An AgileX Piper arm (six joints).
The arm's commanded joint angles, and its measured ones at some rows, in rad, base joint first. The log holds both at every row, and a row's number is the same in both.
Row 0, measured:
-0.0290 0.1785 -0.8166 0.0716 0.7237 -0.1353
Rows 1 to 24, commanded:
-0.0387 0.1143 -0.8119 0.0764 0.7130 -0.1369
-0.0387 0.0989 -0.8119 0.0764 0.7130 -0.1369
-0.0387 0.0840 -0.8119 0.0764 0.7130 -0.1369
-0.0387 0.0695 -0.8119 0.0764 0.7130 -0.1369
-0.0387 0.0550 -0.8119 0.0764 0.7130 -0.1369
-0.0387 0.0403 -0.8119 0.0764 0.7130 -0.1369
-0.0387 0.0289 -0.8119 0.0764 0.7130 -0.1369
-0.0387 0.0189 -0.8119 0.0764 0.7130 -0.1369
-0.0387 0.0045 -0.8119 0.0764 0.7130 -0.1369
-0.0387 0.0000 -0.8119 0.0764 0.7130 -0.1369
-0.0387 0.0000 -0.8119 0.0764 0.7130 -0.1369
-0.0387 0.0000 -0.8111 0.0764 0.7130 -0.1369
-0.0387 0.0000 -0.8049 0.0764 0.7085 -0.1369
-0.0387 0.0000 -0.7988 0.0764 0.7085 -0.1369
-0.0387 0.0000 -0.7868 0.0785 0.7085 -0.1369
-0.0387 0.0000 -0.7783 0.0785 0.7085 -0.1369
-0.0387 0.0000 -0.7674 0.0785 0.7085 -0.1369
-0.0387 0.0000 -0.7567 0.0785 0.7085 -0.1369
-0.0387 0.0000 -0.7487 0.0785 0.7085 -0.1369
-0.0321 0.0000 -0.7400 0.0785 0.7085 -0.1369
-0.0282 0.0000 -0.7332 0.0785 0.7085 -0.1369
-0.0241 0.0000 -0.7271 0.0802 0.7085 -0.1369
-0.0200 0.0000 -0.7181 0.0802 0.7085 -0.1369
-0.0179 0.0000 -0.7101 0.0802 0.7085 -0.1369
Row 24, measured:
-0.0290 0.0010 -0.7394 0.0755 0.7166 -0.1353
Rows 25 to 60, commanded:
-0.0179 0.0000 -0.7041 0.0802 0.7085 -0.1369
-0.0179 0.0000 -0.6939 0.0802 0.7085 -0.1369
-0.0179 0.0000 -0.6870 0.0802 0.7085 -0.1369
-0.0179 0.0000 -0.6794 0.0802 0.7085 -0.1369
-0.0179 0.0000 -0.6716 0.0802 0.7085 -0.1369
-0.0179 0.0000 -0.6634 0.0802 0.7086 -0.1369
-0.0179 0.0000 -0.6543 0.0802 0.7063 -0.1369
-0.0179 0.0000 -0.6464 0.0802 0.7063 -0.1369
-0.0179 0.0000 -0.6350 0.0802 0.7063 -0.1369
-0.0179 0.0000 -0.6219 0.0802 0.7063 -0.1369
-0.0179 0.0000 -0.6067 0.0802 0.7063 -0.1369
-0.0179 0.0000 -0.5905 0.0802 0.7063 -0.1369
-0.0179 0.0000 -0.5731 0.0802 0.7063 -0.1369
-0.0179 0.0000 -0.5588 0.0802 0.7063 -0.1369
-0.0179 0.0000 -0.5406 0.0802 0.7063 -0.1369
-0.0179 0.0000 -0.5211 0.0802 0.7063 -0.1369
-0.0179 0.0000 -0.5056 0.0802 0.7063 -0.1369
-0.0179 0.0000 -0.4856 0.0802 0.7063 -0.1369
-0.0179 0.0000 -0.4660 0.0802 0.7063 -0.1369
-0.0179 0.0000 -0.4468 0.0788 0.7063 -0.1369
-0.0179 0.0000 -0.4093 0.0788 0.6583 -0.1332
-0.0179 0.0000 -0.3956 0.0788 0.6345 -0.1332
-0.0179 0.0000 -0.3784 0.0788 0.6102 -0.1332
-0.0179 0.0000 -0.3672 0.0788 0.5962 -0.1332
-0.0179 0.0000 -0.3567 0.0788 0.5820 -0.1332
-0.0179 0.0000 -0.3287 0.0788 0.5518 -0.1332
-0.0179 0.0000 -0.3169 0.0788 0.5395 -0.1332
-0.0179 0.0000 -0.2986 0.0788 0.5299 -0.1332
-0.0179 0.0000 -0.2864 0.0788 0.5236 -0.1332
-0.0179 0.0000 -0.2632 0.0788 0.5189 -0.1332
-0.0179 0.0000 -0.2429 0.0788 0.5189 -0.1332
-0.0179 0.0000 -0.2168 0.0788 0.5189 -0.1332
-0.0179 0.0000 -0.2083 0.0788 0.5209 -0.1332
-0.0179 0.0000 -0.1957 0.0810 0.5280 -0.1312
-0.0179 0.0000 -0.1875 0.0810 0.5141 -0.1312
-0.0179 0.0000 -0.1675 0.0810 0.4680 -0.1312
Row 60, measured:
-0.0191 0.0046 -0.2070 0.0762 0.5402 -0.1353
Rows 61 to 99, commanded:
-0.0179 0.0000 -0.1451 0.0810 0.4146 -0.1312
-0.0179 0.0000 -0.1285 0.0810 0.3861 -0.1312
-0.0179 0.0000 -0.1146 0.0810 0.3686 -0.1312
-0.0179 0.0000 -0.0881 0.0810 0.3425 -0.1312
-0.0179 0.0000 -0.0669 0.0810 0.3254 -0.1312
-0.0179 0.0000 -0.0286 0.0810 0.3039 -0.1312
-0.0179 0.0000 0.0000 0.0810 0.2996 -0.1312
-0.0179 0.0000 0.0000 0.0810 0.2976 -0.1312
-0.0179 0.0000 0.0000 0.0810 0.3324 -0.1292
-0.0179 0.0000 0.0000 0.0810 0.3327 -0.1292
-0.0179 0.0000 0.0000 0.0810 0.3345 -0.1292
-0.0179 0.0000 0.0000 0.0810 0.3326 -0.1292
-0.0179 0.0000 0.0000 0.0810 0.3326 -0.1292
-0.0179 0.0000 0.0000 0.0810 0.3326 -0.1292
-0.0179 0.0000 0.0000 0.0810 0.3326 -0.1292
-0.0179 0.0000 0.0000 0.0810 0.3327 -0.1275
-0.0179 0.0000 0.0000 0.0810 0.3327 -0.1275
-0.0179 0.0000 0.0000 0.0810 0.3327 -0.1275
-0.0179 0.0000 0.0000 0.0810 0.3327 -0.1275
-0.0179 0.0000 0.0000 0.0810 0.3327 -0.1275
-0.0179 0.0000 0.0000 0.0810 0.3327 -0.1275
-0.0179 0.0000 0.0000 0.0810 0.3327 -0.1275
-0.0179 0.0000 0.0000 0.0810 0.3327 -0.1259
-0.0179 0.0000 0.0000 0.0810 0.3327 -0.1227
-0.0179 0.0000 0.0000 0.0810 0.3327 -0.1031
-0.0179 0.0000 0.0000 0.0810 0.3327 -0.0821
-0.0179 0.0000 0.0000 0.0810 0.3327 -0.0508
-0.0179 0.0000 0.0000 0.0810 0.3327 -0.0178
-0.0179 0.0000 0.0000 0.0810 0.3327 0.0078
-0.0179 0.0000 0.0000 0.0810 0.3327 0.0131
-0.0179 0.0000 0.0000 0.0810 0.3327 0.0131
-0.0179 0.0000 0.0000 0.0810 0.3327 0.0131
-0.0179 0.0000 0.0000 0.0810 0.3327 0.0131
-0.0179 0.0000 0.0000 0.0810 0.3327 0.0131
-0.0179 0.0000 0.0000 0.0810 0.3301 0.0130
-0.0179 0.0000 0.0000 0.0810 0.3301 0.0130
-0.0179 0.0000 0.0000 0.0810 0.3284 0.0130
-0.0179 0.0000 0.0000 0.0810 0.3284 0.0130
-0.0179 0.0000 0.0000 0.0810 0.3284 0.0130
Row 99, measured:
-0.0191 0.0046 -0.0055 0.0828 0.3367 0.0075
